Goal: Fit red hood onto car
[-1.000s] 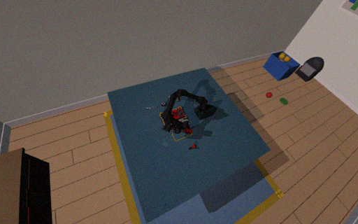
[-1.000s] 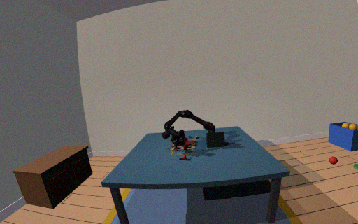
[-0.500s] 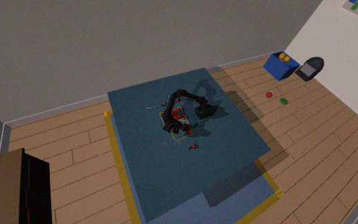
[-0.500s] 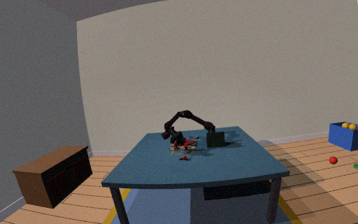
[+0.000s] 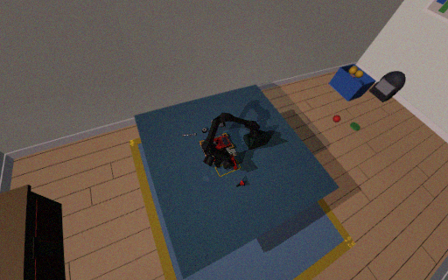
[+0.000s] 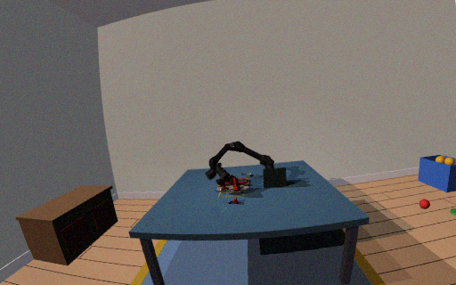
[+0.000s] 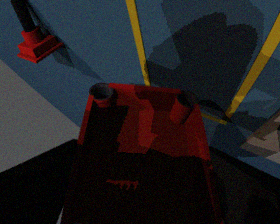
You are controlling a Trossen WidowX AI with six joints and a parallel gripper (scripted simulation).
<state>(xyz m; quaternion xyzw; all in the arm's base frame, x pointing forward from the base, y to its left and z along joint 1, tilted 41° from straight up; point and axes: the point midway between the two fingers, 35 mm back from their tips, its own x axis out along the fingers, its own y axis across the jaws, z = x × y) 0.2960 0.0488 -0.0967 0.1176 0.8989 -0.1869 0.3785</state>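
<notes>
Right now my gripper tip is 10 mm below the red hood and 10 mm past it.
</notes>
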